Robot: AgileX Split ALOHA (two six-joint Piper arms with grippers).
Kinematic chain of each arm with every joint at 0, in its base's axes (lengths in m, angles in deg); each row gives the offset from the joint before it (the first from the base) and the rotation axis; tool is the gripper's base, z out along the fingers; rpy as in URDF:
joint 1: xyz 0 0 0.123 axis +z
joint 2: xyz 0 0 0 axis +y
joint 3: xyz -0.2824 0 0.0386 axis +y
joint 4: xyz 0.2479 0 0.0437 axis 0.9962 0 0.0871
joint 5: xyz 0 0 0 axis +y
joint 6: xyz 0.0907 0 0.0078 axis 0.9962 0 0.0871
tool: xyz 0 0 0 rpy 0 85 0
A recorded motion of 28 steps. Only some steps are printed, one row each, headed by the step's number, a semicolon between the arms.
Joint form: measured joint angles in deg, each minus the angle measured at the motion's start. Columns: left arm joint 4, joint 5, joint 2, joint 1, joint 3, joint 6; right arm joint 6, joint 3, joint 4, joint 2, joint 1, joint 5.
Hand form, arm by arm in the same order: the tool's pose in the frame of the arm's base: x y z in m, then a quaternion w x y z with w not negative. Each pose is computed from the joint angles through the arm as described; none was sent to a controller.
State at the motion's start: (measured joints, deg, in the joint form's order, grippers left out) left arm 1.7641 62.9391 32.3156 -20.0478 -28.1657 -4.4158; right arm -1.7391 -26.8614 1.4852 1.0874 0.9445 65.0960
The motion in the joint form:
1: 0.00 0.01 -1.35 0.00 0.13 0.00; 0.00 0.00 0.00 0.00 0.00 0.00
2: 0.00 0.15 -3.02 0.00 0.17 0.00; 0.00 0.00 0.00 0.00 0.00 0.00
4: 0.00 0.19 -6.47 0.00 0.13 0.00; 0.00 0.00 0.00 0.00 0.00 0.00
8: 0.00 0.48 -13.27 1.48 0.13 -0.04; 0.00 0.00 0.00 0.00 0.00 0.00
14: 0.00 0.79 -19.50 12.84 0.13 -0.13; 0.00 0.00 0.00 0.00 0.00 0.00
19: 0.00 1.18 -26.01 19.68 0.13 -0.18; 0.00 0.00 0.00 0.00 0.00 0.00
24: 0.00 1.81 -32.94 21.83 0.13 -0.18; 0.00 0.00 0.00 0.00 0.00 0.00
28: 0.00 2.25 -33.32 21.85 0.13 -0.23; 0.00 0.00 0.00 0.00 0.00 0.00
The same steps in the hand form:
1: 0.0682 -0.0222 0.2528 0.24885 0.13491 0.95832 -0.03857; -0.0023 0.0021 0.2627 0.46703 -0.02137 0.88393 0.00971
2: 0.0644 -0.0208 0.2545 0.26114 0.13422 0.95504 -0.04118; -0.0023 0.0021 0.2627 0.46703 -0.02137 0.88393 0.00971
4: 0.0568 -0.0181 0.2585 0.28941 0.13262 0.94680 -0.04722; -0.0023 0.0021 0.2627 0.46703 -0.02137 0.88393 0.00971
8: 0.0413 -0.0112 0.2643 0.34274 0.11688 0.93056 -0.05419; -0.0023 0.0021 0.2627 0.46703 -0.02137 0.88393 0.00971
14: 0.0270 -0.0009 0.2678 0.39413 0.02215 0.91845 -0.02511; -0.0023 0.0021 0.2627 0.46703 -0.02137 0.88393 0.00971
19: 0.0099 0.0025 0.2694 0.44336 -0.03318 0.89572 -0.00381; -0.0023 0.0021 0.2627 0.46703 -0.02137 0.88393 0.00971
24: -0.0084 0.0023 0.2687 0.49192 -0.04956 0.86922 0.00328; -0.0023 0.0021 0.2627 0.46703 -0.02137 0.88393 0.00971
28: -0.0098 0.0022 0.2680 0.49146 -0.05022 0.86944 0.00315; -0.0023 0.0021 0.2627 0.46703 -0.02137 0.88393 0.00971

